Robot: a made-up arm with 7 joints.
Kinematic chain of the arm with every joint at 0, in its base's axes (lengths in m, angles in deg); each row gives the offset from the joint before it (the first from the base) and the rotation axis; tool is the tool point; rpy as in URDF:
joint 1: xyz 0 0 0.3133 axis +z
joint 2: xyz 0 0 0 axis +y
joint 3: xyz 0 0 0.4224 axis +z
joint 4: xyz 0.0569 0 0 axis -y
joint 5: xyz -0.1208 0 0.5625 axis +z
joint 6: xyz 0 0 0 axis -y
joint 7: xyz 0.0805 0 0 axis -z
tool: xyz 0 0 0 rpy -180 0 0
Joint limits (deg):
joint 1: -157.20..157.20
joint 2: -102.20..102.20
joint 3: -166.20..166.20
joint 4: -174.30..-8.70
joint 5: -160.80..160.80
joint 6: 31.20..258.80
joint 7: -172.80..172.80
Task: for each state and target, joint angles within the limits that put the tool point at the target. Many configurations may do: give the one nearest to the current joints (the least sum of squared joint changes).
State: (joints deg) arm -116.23 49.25 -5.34 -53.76 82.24 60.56 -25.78
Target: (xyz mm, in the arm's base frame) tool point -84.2 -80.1 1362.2
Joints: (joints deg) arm -120.48 -11.49 -14.01 -34.31 81.84 54.67 -25.78
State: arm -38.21 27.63 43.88 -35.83 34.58 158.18 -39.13
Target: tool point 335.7 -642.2 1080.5
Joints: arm -66.94 35.79 38.04 -24.41 34.41 150.20 -39.13
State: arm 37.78 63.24 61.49 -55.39 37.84 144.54 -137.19
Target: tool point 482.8 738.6 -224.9
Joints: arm 38.75 102.20 42.79 -52.10 37.99 136.50 -137.19
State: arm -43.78 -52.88 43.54 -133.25 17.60 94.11 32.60
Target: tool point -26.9 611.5 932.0
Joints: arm -28.74 -70.29 48.04 -94.19 17.28 98.74 32.60
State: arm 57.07 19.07 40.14 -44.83 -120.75 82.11 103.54
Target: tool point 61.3 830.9 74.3
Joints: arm 61.48 56.55 29.60 -94.03 -120.11 84.17 103.54
